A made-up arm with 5 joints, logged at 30 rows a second.
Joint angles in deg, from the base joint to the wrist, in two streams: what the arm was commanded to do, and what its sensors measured. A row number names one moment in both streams.
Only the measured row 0 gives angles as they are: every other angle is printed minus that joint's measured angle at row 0.
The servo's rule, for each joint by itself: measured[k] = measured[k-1] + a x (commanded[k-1-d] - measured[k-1]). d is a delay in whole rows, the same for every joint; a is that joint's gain. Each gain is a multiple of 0.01, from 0.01 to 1. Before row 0 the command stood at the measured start. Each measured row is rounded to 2 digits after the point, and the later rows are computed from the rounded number. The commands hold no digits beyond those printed.
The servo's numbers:
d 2
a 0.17 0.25 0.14 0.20 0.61
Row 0, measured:
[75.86 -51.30 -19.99 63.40 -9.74]
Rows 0 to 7, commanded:
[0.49 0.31 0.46 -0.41 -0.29]
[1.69 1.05 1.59 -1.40 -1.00]
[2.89 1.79 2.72 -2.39 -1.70]
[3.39 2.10 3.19 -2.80 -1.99]
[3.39 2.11 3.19 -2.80 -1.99]
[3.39 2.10 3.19 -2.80 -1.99]
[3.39 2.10 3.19 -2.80 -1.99]
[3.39 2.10 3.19 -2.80 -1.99]
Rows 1 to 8, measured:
[0.00 0.00 0.00 0.00 0.00]
[0.00 0.00 0.00 0.00 0.00]
[0.08 0.08 0.06 -0.08 -0.18]
[0.35 0.32 0.27 -0.34 -0.68]
[0.78 0.69 0.61 -0.75 -1.30]
[1.22 1.04 0.97 -1.16 -1.72]
[1.59 1.31 1.28 -1.49 -1.88]
[1.90 1.51 1.55 -1.75 -1.95]

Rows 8 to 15, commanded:
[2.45 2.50 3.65 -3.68 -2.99]
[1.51 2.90 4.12 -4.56 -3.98]
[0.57 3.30 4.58 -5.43 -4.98]
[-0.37 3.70 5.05 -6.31 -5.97]
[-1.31 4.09 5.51 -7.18 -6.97]
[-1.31 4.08 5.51 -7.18 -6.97]
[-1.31 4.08 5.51 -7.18 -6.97]
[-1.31 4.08 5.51 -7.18 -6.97]
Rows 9 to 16, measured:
[2.15 1.66 1.78 -1.96 -1.97]
[2.36 1.77 1.98 -2.13 -1.98]
[2.38 1.95 2.21 -2.44 -2.60]
[2.23 2.19 2.48 -2.86 -3.44]
[1.95 2.47 2.77 -3.37 -4.38]
[1.56 2.78 3.09 -3.96 -5.35]
[1.07 3.11 3.43 -4.60 -6.34]
[0.67 3.35 3.72 -5.12 -6.72]

